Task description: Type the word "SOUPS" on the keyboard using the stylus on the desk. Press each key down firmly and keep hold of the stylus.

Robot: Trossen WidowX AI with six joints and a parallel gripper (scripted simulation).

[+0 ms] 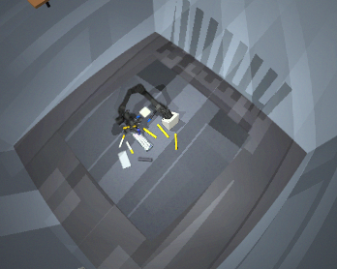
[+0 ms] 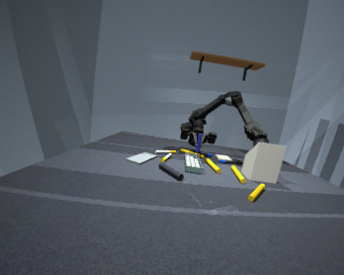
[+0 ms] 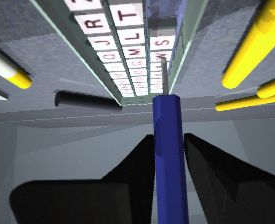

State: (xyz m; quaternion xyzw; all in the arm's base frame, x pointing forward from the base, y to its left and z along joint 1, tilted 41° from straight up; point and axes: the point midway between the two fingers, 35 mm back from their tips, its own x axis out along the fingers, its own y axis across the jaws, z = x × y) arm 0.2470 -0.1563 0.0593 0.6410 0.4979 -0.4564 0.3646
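Now: the yellow stick 70 mm below my gripper tip, 70 mm behind it and 50 mm to the left of it. Also, from my gripper tip: blue stylus (10 mm below); grey stylus tip (50 mm below); dark cylinder (170 mm to the left, 150 mm ahead, 70 mm below).
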